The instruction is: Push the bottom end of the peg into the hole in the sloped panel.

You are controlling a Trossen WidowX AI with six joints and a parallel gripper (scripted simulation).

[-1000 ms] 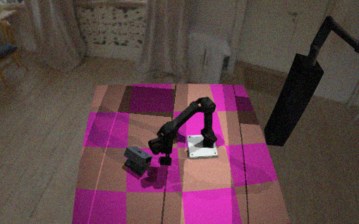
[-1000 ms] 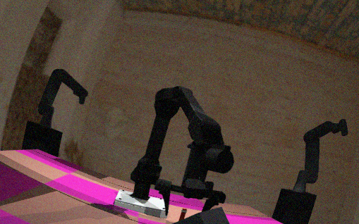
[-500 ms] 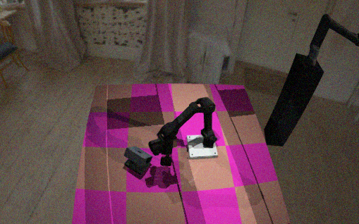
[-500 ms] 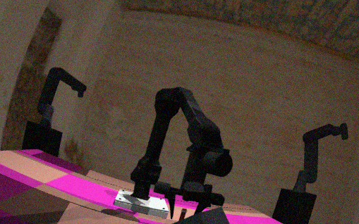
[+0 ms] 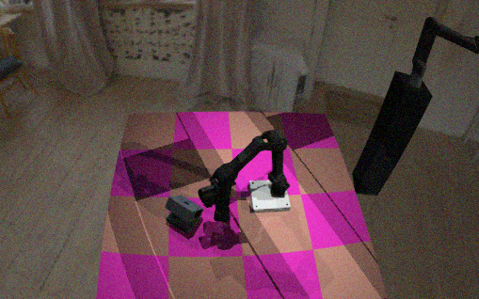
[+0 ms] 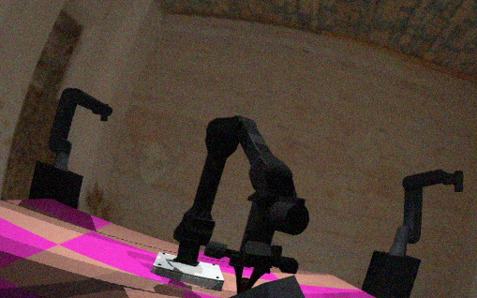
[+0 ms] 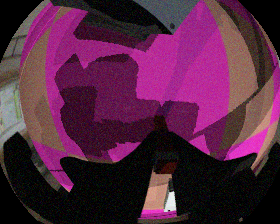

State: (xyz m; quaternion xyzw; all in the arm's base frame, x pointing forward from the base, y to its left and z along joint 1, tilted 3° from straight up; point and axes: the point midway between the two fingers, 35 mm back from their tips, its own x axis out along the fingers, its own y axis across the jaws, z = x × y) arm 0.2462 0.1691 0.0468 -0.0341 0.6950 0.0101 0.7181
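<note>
The sloped grey panel lies 17 cm ahead of my gripper tip, 3 cm to the left of it and 3 cm above it. From my gripper tip the other things lie so: red peg 2 cm above.
</note>
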